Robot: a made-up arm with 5 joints.
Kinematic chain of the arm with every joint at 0, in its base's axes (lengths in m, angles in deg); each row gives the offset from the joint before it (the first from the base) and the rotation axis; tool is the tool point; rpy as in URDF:
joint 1: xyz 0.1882 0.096 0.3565 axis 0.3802 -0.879 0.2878
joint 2: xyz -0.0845 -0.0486 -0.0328 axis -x
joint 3: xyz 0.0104 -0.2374 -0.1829 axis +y
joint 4: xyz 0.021 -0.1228 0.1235 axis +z
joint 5: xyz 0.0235 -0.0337 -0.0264 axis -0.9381 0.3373 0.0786
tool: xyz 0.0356 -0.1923 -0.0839 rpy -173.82 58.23 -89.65
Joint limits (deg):
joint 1: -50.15..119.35
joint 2: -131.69..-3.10
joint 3: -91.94..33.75
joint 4: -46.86..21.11
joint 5: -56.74..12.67
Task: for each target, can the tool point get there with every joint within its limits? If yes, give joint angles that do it. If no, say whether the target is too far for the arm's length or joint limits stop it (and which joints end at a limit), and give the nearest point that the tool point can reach.
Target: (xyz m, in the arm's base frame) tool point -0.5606 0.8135 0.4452
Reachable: no: too far | nearest point -0.0830 0.5746 0.4290 | short by 0.534 m
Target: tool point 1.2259 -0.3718 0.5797
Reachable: no: too far | nearest point 0.8104 -0.1587 0.4826 | short by 0.477 m
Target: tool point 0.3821 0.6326 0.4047
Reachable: yes | joints 100.29 -94.49 3.76 -20.60 -49.76
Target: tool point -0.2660 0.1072 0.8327
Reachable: no: joint limits stop it (at a limit: joint 1, joint 2, joint 4, joint 5) | nearest point -0.0213 0.4668 0.4929 | short by 0.552 m
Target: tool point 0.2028 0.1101 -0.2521
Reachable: yes | joints -1.61 -69.29 12.21 8.58 -30.35
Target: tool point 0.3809 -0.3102 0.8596
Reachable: no: joint limits stop it (at a limit: joint 1, joint 2, joint 4, joint 5) | nearest point 0.6086 -0.0995 0.5233 | short by 0.457 m
